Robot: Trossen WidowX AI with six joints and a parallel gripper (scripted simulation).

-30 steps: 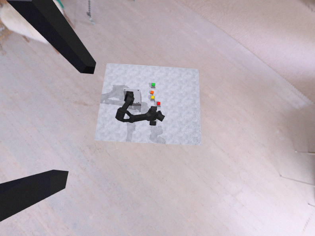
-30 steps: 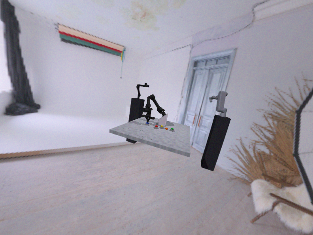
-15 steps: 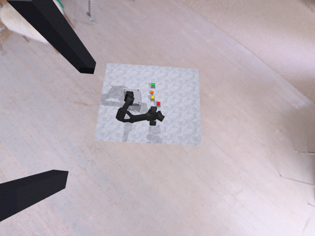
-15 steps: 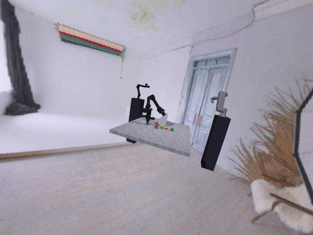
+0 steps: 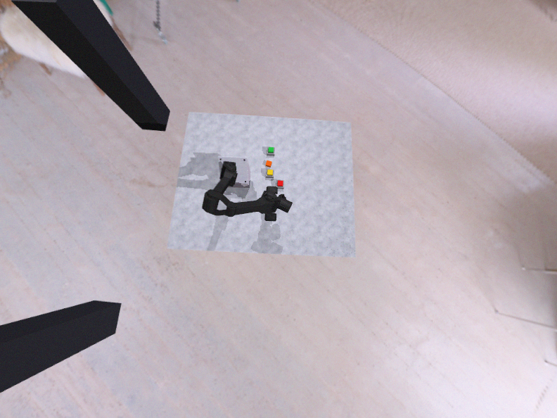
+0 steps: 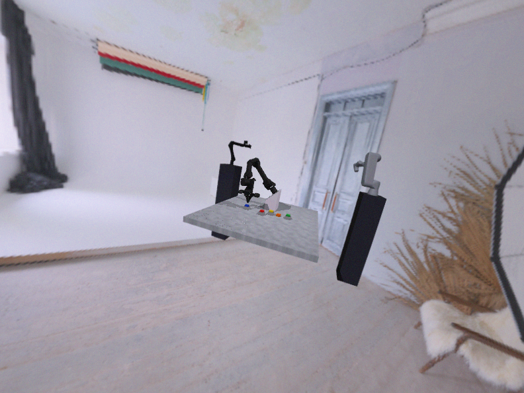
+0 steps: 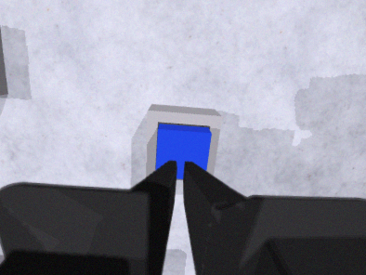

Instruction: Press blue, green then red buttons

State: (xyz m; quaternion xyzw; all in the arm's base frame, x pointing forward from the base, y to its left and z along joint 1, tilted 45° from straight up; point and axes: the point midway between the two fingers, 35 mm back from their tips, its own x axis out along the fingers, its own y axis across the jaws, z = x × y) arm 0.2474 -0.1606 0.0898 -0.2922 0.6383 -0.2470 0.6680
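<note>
Now: the blue button 30 mm below my gripper tip. From my gripper tip the other things lie so: green button 370 mm to the left, 30 mm below, 30 mm behind; red button 160 mm to the left, 40 mm ahead, 30 mm below; yellow button 220 mm to the left, 30 mm below, 30 mm behind.
</note>
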